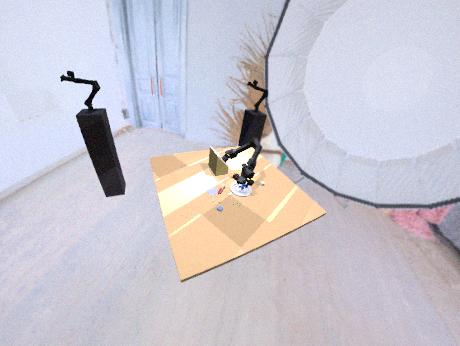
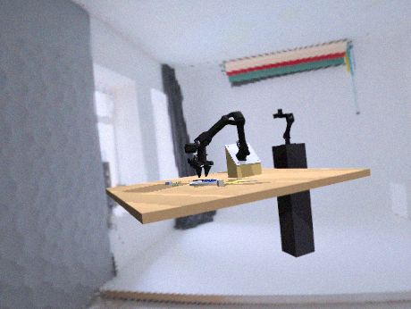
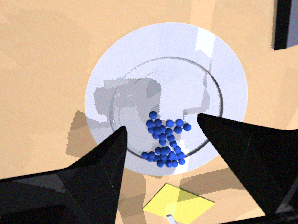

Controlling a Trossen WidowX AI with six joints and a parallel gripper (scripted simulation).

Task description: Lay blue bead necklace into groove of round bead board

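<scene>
The round bead board lies 30 mm below my gripper tip and 10 mm behind it. Also, from my gripper tip: yellow flat piece (160 mm to the left, 140 mm behind, 40 mm below); then red-and-grey object (180 mm to the right, 40 mm behind, 30 mm below); then white cylinder (240 mm to the left, 20 mm below, 10 mm behind).
</scene>
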